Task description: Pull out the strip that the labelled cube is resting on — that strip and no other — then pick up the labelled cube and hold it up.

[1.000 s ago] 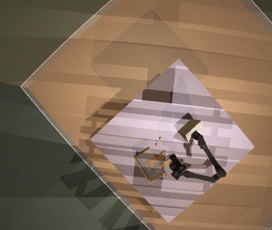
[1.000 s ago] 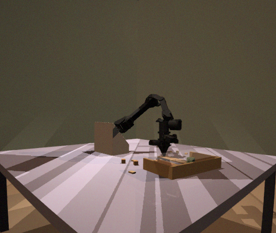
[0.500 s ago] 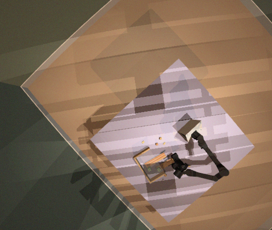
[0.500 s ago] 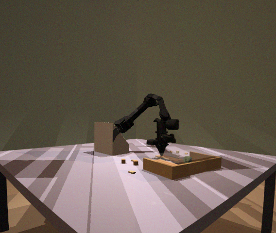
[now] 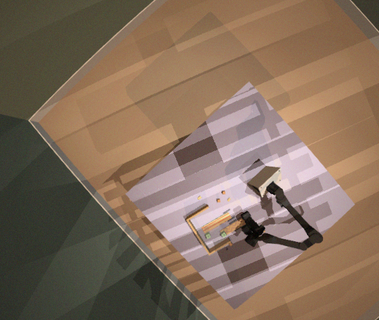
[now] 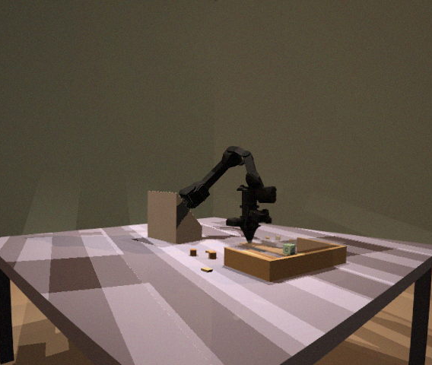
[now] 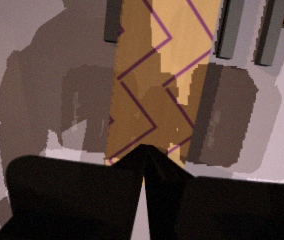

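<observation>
Now: gripper tip 10 cm short of the purple zigzag strip and 2 cm to the left of it.
</observation>
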